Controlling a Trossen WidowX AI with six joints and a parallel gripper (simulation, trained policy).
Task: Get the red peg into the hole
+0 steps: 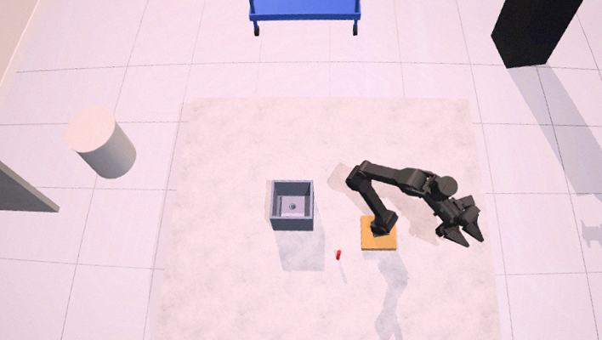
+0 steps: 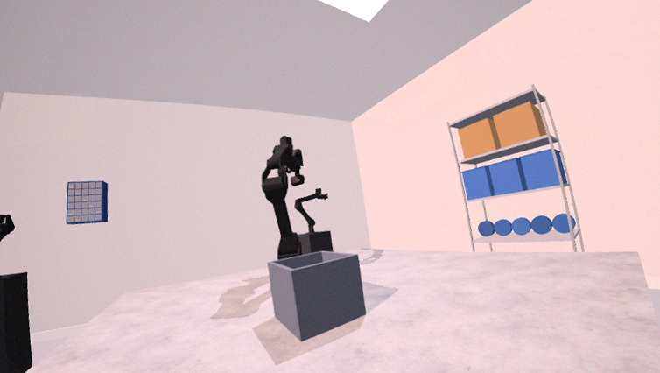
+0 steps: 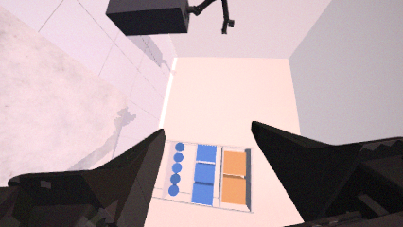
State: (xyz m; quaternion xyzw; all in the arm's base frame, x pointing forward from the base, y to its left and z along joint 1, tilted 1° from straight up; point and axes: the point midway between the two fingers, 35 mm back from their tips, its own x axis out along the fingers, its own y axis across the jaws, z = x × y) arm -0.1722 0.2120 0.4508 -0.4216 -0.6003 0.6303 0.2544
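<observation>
The red peg lies 44 cm below my gripper tip, 36 cm ahead of it and 16 cm to the right of it. Also, from my gripper tip: holed plate (50 cm ahead, 43 cm below, 38 cm to the right).
</observation>
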